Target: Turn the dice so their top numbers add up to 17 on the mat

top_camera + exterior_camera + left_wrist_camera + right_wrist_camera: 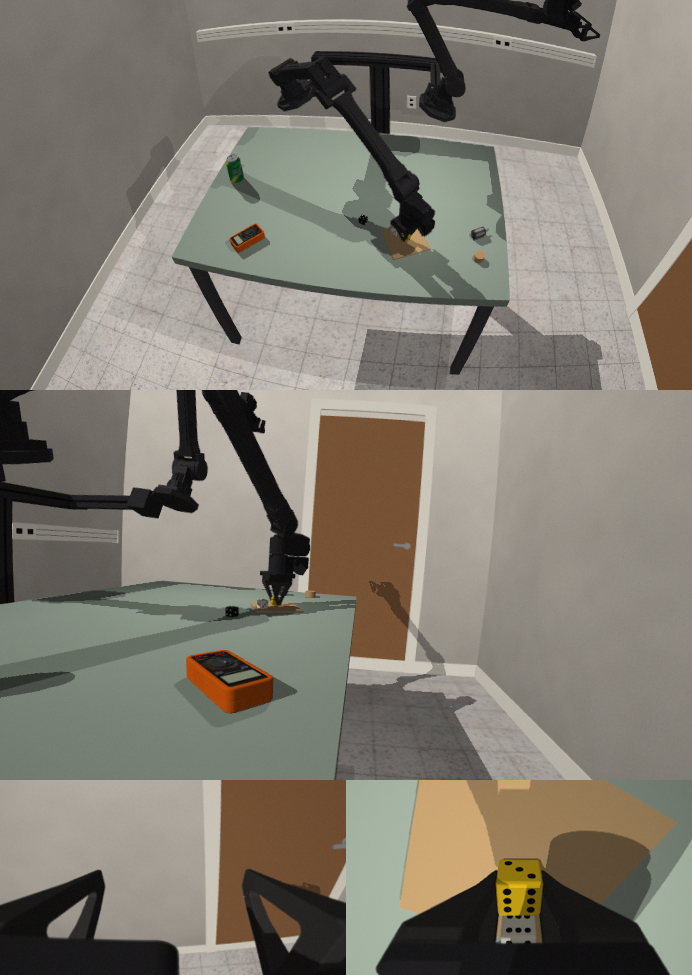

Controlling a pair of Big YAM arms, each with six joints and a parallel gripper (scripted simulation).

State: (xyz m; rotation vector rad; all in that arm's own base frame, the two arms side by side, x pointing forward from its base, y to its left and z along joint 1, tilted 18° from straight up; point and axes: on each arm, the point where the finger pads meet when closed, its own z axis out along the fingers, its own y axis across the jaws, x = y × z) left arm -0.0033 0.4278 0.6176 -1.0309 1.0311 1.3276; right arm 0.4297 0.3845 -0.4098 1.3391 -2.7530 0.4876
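Right now my right hand is right at the yellow die. From my right hand the other things lie so: black die: 160 mm to the right, 70 mm behind, 10 mm below; tan mat: 20 mm below; white die: 40 mm to the right, 30 mm behind.
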